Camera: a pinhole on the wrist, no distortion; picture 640 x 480 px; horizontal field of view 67.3 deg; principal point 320.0 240.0 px. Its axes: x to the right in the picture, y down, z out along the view. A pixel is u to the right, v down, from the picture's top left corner.
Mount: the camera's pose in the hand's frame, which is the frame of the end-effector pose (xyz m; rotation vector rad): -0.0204 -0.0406 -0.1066 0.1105 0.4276 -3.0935
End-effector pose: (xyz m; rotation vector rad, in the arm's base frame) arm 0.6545 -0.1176 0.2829 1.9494 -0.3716 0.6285
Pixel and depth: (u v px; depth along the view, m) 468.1 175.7 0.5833
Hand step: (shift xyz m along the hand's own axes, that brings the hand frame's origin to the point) -0.2412 -0.1251 0.4615
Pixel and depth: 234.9 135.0 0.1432
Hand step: -0.0056 -0.0492 0.0412
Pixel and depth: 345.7 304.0 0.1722
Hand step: -0.0406 -0.1095 0.0519
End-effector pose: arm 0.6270 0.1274 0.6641 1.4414 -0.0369 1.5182
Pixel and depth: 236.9 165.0 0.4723
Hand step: 0.0271 -0.0974 0.3727
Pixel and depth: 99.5 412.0 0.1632
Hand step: 0.0447 -0.1406 0.0397
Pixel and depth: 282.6 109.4 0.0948
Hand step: -0.0201 -0.0415 -0.0081
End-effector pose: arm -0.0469 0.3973 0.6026 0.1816 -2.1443 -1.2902
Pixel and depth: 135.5 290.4 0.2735
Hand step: 0.0665 -0.1417 0.1558
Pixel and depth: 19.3 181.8 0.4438
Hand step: 0.2250 -0.1075 0.3541
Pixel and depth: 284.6 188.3 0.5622
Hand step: -0.0188 -0.1348 0.4525
